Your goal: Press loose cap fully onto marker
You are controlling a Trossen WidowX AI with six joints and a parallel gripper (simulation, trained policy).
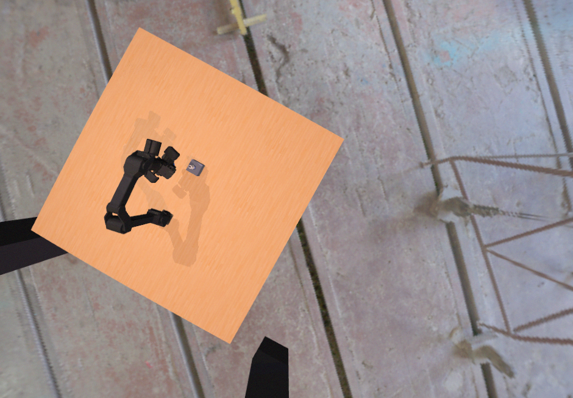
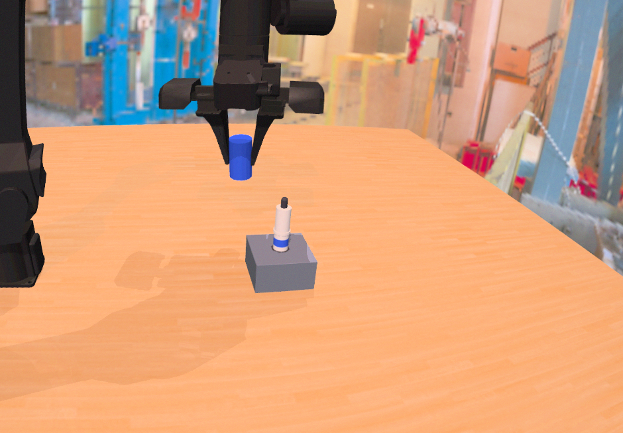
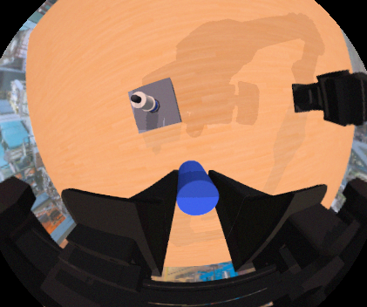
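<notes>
My gripper tip is now 90 mm above the grey holder block, 80 mm to the left of it and 40 mm short of it. Also, from my gripper tip: blue cap (10 mm above).
</notes>
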